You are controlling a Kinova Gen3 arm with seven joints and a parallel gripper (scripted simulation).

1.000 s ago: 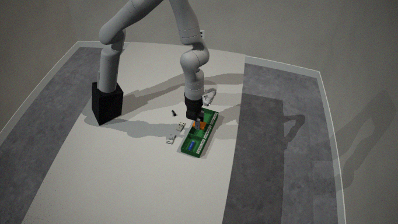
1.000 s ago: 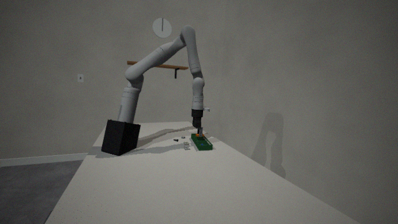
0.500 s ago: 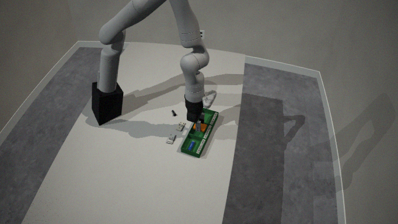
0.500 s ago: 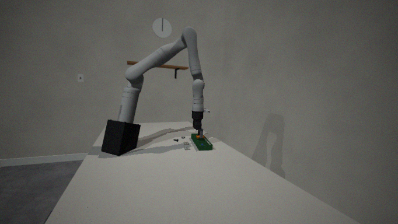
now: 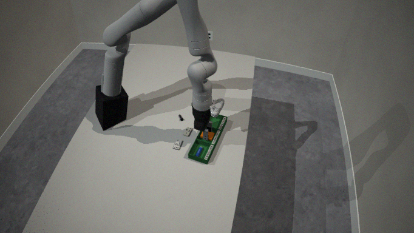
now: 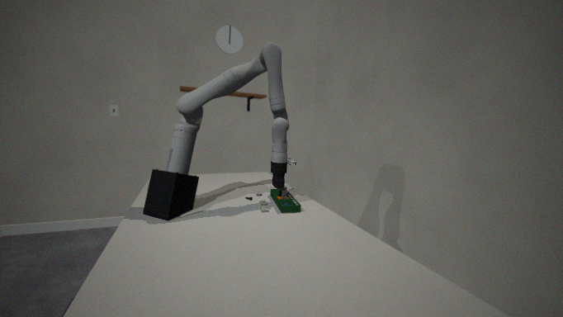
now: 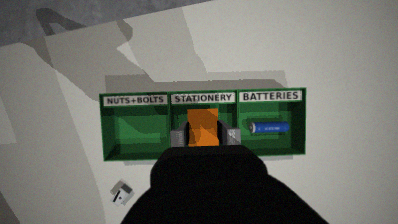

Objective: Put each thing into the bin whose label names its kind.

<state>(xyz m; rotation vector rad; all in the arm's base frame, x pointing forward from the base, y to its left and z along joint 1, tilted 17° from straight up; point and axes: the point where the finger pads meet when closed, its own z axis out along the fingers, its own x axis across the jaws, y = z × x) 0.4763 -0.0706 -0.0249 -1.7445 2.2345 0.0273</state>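
The orange flat block lies 10 mm below my hand. The rest, counted from my hand: green three-part bin 10 mm ahead, 20 mm below; then grey piece 70 mm behind, 140 mm to the left, 30 mm below; then blue battery 20 mm behind, 90 mm to the right, 20 mm below.
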